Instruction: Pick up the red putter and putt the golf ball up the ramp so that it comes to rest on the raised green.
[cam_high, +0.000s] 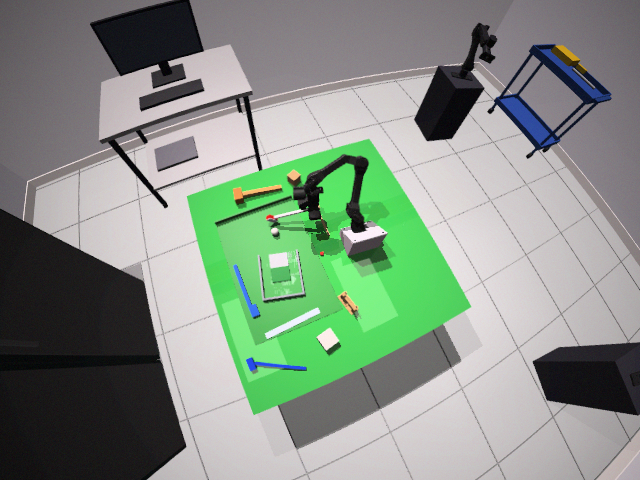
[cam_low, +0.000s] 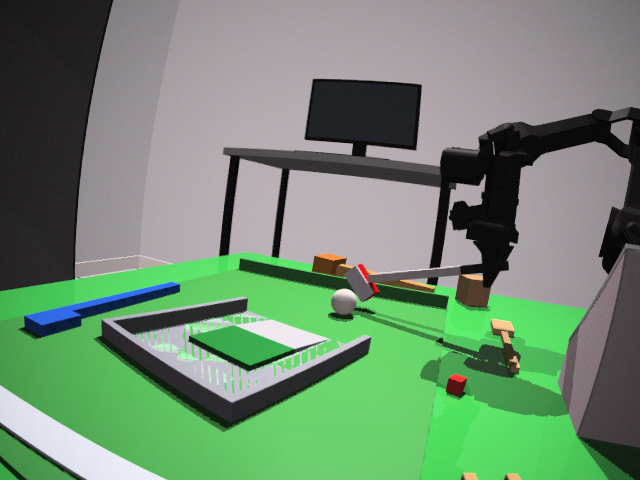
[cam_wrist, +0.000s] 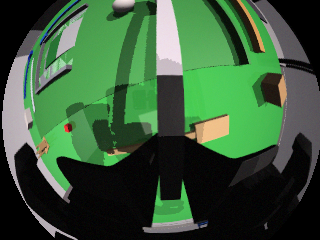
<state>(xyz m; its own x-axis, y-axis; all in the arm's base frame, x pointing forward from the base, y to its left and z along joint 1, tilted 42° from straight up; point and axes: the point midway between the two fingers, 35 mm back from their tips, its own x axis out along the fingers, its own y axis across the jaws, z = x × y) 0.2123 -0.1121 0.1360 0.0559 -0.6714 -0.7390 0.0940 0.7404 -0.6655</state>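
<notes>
My gripper tip is now 120 mm short of the putter and 10 mm to the left of it. Round my gripper tip: red cube (230 mm to the left, 80 mm below); then orange cube (280 mm to the right, 60 mm below, 40 mm ahead); then white golf ball (220 mm ahead, 60 mm below, 50 mm to the left).
</notes>
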